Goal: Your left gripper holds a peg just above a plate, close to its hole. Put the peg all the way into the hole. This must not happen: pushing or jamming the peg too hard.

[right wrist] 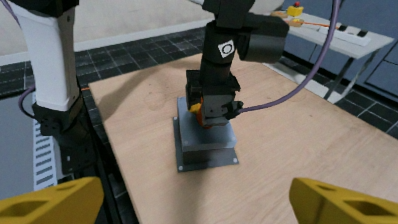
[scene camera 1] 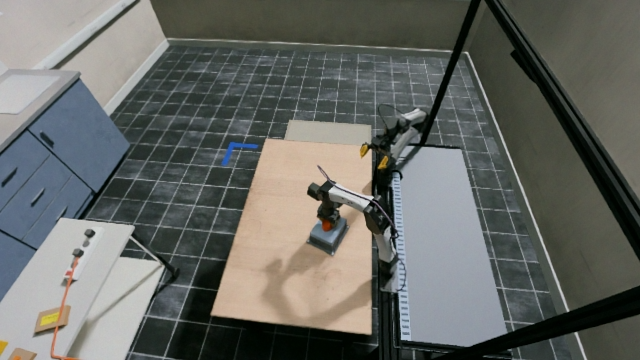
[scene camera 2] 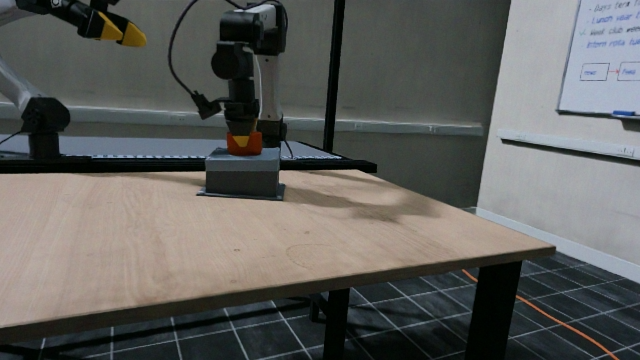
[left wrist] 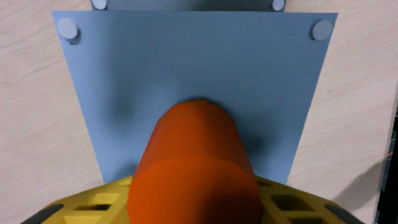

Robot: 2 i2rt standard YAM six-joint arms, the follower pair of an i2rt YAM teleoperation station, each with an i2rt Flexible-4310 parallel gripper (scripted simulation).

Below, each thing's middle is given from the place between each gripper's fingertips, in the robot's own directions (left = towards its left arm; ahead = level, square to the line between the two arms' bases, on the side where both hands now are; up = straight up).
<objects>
Right now the orange peg (left wrist: 195,159) is 2 cm below my left hand (scene camera 2: 244,144). The rest, counted from my left hand: blue-grey plate (scene camera 2: 221,160): 5 cm below.
Right now the orange peg is 230 mm to the left of my right hand (scene camera 2: 134,40), 230 mm below it and 170 mm ahead of it. Round my right hand: blue-grey plate 250 mm below, 230 mm to the left, 170 mm ahead.
</objects>
